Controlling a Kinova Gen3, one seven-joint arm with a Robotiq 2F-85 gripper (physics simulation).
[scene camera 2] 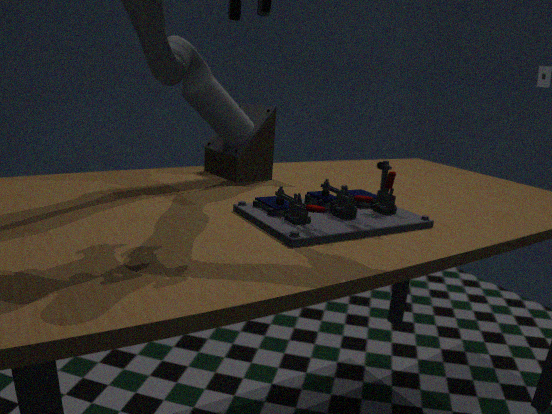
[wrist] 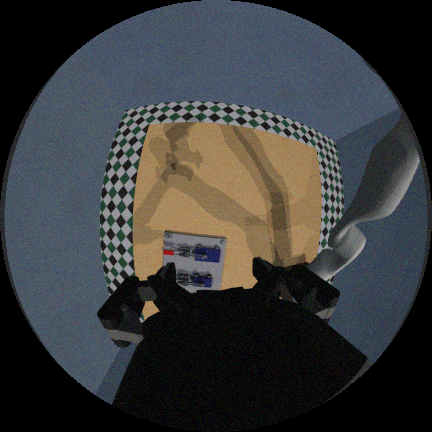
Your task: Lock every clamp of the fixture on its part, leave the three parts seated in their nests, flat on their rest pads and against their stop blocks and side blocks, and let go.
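Frame: origin at the arm's base, x ahead, y left, z up, level; millimetres.
Seen in the pictures: gripper, fingertip midpoint: [scene camera 2: 248, 17] [wrist: 214, 268]; arm's base, link origin: [scene camera 2: 240, 133].
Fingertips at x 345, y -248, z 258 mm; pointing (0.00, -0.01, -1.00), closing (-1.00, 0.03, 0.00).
Note:
Offsets run from my fingertips to a thing's top centre. "spot": to the spot under its first point. Level surfaces: height alone.
The fixture plate @(dx +81, dy +187, dz -366 mm) [scene camera 2: 320, 231] [wrist: 200, 237] lies on the table with three clamps in a row. The left clamp @(dx +88, dy +74, dz -315 mm) [scene camera 2: 297, 214] and the middle clamp @(dx +108, dy +182, dz -304 mm) [scene camera 2: 344, 206] have their arms down over the left blue part @(dx +9, dy +88, dz -351 mm) [scene camera 2: 269, 201] [wrist: 214, 255] and middle blue part @(dx +39, dy +195, dz -340 mm) [scene camera 2: 315, 195] [wrist: 207, 281], red handles lying low. The right clamp @(spot: dx +139, dy +278, dz -340 mm) [scene camera 2: 385, 201] stands open, its arm and red handle @(dx +137, dy +288, dz -281 mm) [scene camera 2: 391, 180] upright; the right blue part @(dx +54, dy +304, dz -346 mm) [scene camera 2: 363, 193] lies behind it. Exact seating is too small to tell. My gripper [scene camera 2: 249, 12] [wrist: 214, 268] is open and empty, high above the table. It hides the right nest in the wrist view.
The robot's wedge-shaped base [scene camera 2: 256, 150] stands on the table @(dz -382 mm) [scene camera 2: 465, 200] [wrist: 215, 150] behind the fixture. The arm [scene camera 2: 215, 100] [wrist: 387, 175] rises from it and casts broad shadows on the table. Corner bolts @(dx +154, dy +10, dz -360 mm) [scene camera 2: 294, 234] stick up from the plate.

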